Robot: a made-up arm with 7 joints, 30 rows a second.
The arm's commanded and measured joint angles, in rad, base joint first. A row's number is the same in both.
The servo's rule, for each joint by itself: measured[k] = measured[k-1] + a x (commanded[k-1-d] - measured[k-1]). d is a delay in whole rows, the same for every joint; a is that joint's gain. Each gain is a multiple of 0.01, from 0.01 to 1. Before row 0 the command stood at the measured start. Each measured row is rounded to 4 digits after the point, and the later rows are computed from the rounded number. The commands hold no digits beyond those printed.
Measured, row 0: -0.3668 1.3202 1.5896 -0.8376 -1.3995 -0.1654 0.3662
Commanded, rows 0 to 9: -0.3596 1.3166 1.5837 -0.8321 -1.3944 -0.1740 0.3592; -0.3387 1.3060 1.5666 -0.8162 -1.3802 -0.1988 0.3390; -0.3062 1.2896 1.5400 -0.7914 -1.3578 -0.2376 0.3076; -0.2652 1.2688 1.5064 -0.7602 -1.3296 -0.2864 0.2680; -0.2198 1.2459 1.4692 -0.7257 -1.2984 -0.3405 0.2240; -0.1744 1.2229 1.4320 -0.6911 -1.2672 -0.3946 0.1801; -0.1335 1.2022 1.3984 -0.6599 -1.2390 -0.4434 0.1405; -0.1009 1.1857 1.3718 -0.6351 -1.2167 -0.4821 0.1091; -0.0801 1.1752 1.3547 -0.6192 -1.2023 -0.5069 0.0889; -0.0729 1.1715 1.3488 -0.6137 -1.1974 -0.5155 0.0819
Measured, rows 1 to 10: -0.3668 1.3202 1.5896 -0.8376 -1.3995 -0.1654 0.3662; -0.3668 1.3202 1.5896 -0.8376 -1.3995 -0.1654 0.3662; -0.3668 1.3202 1.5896 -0.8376 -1.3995 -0.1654 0.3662; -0.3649 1.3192 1.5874 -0.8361 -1.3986 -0.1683 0.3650; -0.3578 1.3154 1.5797 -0.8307 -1.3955 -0.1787 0.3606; -0.3439 1.3079 1.5650 -0.8201 -1.3891 -0.1987 0.3516; -0.3227 1.2966 1.5433 -0.8039 -1.3790 -0.2285 0.3374; -0.2949 1.2819 1.5159 -0.7828 -1.3653 -0.2666 0.3181; -0.2624 1.2648 1.4849 -0.7580 -1.3486 -0.3101 0.2946; -0.2276 1.2466 1.4529 -0.7315 -1.3300 -0.3554 0.2684
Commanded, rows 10 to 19: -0.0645 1.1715 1.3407 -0.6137 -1.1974 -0.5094 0.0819; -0.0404 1.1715 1.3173 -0.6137 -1.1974 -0.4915 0.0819; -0.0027 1.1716 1.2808 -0.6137 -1.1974 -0.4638 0.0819; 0.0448 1.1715 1.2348 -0.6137 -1.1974 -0.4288 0.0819; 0.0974 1.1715 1.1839 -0.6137 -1.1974 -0.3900 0.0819; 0.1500 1.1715 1.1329 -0.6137 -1.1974 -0.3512 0.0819; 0.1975 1.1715 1.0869 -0.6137 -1.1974 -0.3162 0.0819; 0.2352 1.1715 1.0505 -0.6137 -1.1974 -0.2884 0.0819; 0.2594 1.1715 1.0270 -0.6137 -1.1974 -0.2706 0.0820; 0.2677 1.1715 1.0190 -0.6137 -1.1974 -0.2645 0.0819
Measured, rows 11 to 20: -0.1934 1.2289 1.4229 -0.7055 -1.3107 -0.3985 0.2413; -0.1628 1.2133 1.3977 -0.6822 -1.2923 -0.4354 0.2154; -0.1385 1.2012 1.3796 -0.6637 -1.2762 -0.4626 0.1927; -0.1185 1.1926 1.3652 -0.6502 -1.2628 -0.4785 0.1739; -0.0974 1.1865 1.3475 -0.6403 -1.2517 -0.4829 0.1583; -0.0718 1.1822 1.3228 -0.6331 -1.2425 -0.4764 0.1453; -0.0403 1.1791 1.2902 -0.6279 -1.2348 -0.4602 0.1345; -0.0031 1.1769 1.2509 -0.6241 -1.2284 -0.4363 0.1256; 0.0382 1.1753 1.2072 -0.6213 -1.2231 -0.4074 0.1182; 0.0812 1.1742 1.1627 -0.6192 -1.2187 -0.3764 0.1120
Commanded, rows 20 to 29: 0.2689 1.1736 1.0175 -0.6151 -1.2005 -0.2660 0.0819; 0.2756 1.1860 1.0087 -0.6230 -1.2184 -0.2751 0.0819; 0.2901 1.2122 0.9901 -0.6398 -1.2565 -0.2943 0.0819; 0.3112 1.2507 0.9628 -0.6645 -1.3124 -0.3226 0.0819; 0.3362 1.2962 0.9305 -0.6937 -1.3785 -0.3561 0.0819; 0.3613 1.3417 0.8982 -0.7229 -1.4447 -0.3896 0.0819; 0.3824 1.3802 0.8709 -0.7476 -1.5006 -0.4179 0.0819; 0.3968 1.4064 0.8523 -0.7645 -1.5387 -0.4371 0.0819; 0.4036 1.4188 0.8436 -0.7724 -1.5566 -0.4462 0.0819; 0.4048 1.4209 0.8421 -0.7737 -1.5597 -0.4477 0.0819
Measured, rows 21 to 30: 0.1228 1.1734 1.1212 -0.6177 -1.2151 -0.3465 0.1069; 0.1597 1.1728 1.0863 -0.6166 -1.2121 -0.3207 0.1027; 0.1889 1.1724 1.0614 -0.6158 -1.2096 -0.3016 0.0992; 0.2105 1.1727 1.0452 -0.6156 -1.2081 -0.2895 0.0963; 0.2281 1.1766 1.0317 -0.6176 -1.2099 -0.2846 0.0939; 0.2448 1.1869 1.0163 -0.6236 -1.2178 -0.2879 0.0919; 0.2627 1.2054 0.9965 -0.6346 -1.2339 -0.2997 0.0902; 0.2825 1.2317 0.9721 -0.6506 -1.2585 -0.3189 0.0888; 0.3038 1.2636 0.9448 -0.6701 -1.2902 -0.3429 0.0876; 0.3250 1.2974 0.9175 -0.6910 -1.3260 -0.3684 0.0866
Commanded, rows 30 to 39: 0.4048 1.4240 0.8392 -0.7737 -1.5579 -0.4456 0.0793; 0.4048 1.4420 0.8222 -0.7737 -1.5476 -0.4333 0.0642; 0.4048 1.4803 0.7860 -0.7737 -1.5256 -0.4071 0.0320; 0.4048 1.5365 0.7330 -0.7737 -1.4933 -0.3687 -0.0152; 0.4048 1.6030 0.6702 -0.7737 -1.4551 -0.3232 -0.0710; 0.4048 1.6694 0.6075 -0.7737 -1.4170 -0.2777 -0.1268; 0.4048 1.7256 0.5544 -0.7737 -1.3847 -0.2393 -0.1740; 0.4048 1.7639 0.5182 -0.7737 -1.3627 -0.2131 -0.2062; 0.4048 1.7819 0.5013 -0.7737 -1.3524 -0.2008 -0.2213; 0.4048 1.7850 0.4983 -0.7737 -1.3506 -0.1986 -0.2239
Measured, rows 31 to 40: 0.3444 1.3290 0.8934 -0.7108 -1.3622 -0.3918 0.0858; 0.3604 1.3550 0.8750 -0.7274 -1.3952 -0.4103 0.0851; 0.3724 1.3741 0.8628 -0.7399 -1.4232 -0.4230 0.0846; 0.3811 1.3886 0.8541 -0.7490 -1.4461 -0.4307 0.0837; 0.3875 1.4041 0.8423 -0.7557 -1.4634 -0.4316 0.0804; 0.3922 1.4262 0.8215 -0.7606 -1.4740 -0.4233 0.0722; 0.3956 1.4582 0.7888 -0.7641 -1.4773 -0.4047 0.0573; 0.3981 1.5002 0.7449 -0.7667 -1.4735 -0.3770 0.0355; 0.3999 1.5493 0.6941 -0.7686 -1.4639 -0.3432 0.0079; 0.4012 1.6004 0.6424 -0.7700 -1.4504 -0.3079 -0.0230
